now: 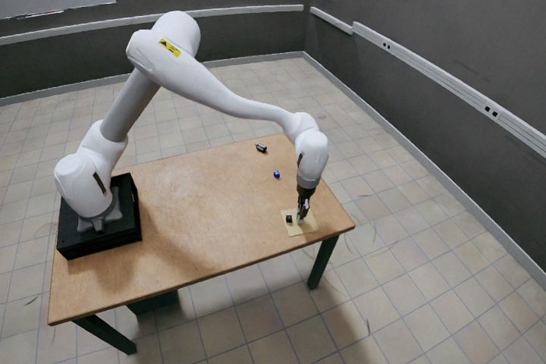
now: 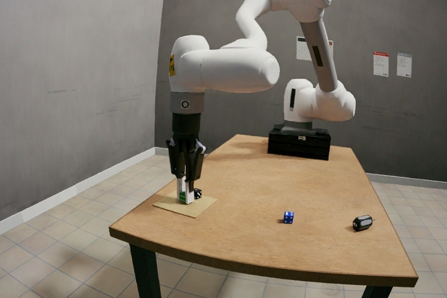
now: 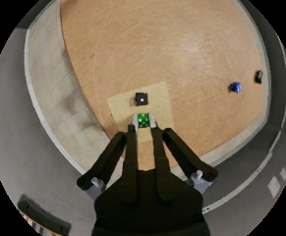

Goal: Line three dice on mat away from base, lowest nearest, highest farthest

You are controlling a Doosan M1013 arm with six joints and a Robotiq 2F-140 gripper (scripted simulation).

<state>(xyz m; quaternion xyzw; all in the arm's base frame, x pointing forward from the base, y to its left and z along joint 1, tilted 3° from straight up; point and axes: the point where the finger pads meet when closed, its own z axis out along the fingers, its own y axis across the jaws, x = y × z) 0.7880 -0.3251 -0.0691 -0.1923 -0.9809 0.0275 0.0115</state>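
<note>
Right now my hand is 20 mm above the green die. The rest, counted from my hand: tan mat 40 mm below; then blue die 30 mm ahead, 290 mm to the left, 30 mm below; then black die 40 mm behind, 20 mm to the left, 30 mm below.
</note>
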